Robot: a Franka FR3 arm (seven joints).
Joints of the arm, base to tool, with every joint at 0 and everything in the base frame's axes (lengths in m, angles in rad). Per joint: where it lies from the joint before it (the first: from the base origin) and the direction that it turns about. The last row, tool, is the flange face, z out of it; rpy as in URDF.
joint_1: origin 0 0 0.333 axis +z
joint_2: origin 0 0 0 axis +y
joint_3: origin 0 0 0.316 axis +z
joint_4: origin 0.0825 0 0 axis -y
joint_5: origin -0.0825 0 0.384 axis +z
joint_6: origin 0 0 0 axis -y
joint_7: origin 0.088 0 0 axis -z
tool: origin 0 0 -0.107 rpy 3.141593 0 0
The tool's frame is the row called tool.
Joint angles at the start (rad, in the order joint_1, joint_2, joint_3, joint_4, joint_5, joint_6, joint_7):
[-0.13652 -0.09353 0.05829 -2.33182 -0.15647 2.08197 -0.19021]
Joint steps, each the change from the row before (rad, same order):
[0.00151 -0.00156 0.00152 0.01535 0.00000 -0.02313 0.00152]
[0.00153 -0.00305 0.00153 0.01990 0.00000 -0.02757 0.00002]
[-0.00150 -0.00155 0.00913 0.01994 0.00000 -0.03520 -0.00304]
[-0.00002 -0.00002 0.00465 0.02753 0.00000 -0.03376 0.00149]
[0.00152 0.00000 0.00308 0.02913 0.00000 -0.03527 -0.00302]
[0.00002 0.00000 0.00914 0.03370 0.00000 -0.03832 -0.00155]
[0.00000 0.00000 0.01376 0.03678 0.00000 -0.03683 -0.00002]
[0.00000 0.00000 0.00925 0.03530 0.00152 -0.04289 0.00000]
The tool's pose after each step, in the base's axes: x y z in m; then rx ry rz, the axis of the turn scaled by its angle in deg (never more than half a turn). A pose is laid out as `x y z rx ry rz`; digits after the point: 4 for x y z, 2 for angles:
0.4756 -0.0441 0.3691 171.88 17.03 -15.54
0.4779 -0.0433 0.3772 171.73 16.98 -15.94
0.4794 -0.0403 0.3842 171.45 17.54 -17.12
0.4828 -0.0389 0.3938 171.27 17.42 -17.64
0.4861 -0.0374 0.4042 171.07 17.66 -18.18
0.4901 -0.0337 0.4165 170.78 18.10 -18.55
0.4945 -0.0275 0.4304 170.43 18.77 -18.50
0.4973 -0.0234 0.4433 170.23 19.00 -19.11

